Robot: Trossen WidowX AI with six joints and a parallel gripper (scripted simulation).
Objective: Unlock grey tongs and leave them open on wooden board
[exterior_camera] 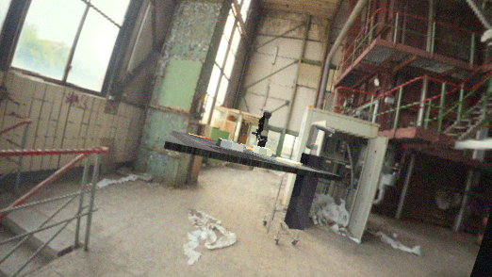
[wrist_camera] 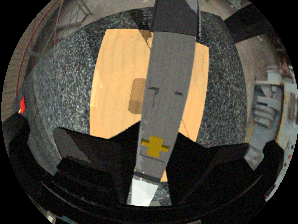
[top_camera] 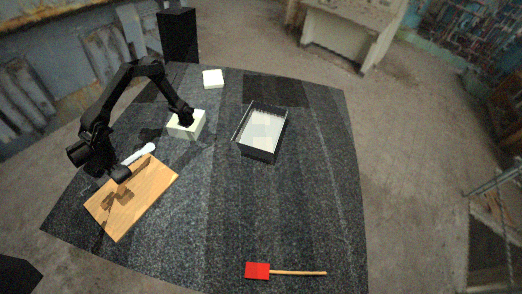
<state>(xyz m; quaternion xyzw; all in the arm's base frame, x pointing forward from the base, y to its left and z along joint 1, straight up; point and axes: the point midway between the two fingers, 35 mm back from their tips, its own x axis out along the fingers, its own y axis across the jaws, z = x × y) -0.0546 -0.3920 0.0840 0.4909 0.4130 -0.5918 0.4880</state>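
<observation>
Right now the wooden board is 10 mm to the left of my gripper tip and 110 mm below it. Round my gripper tip: roasting tin 380 mm ahead, 550 mm to the left, 90 mm below; cream pad 50 mm behind, 850 mm to the left, 110 mm below; yellow lock piece 40 mm above.
</observation>
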